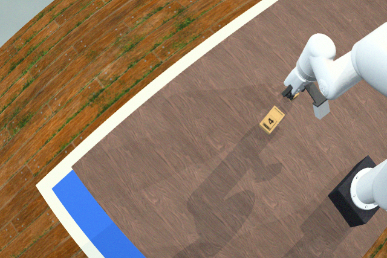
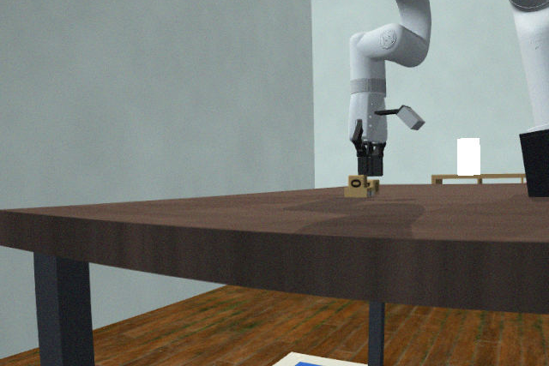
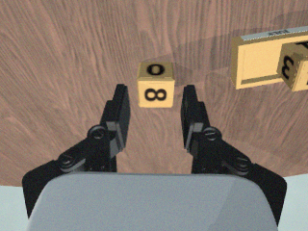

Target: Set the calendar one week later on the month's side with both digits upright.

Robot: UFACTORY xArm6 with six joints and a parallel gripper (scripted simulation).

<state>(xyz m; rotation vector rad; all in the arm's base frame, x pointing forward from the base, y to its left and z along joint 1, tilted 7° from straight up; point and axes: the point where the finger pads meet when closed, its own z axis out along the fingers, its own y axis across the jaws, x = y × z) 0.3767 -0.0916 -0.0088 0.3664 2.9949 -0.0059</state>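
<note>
Right now my hand is 40 mm above the wooden cube. The rest, counted from my hand: tray: 110 mm to the left, 50 mm below.
</note>
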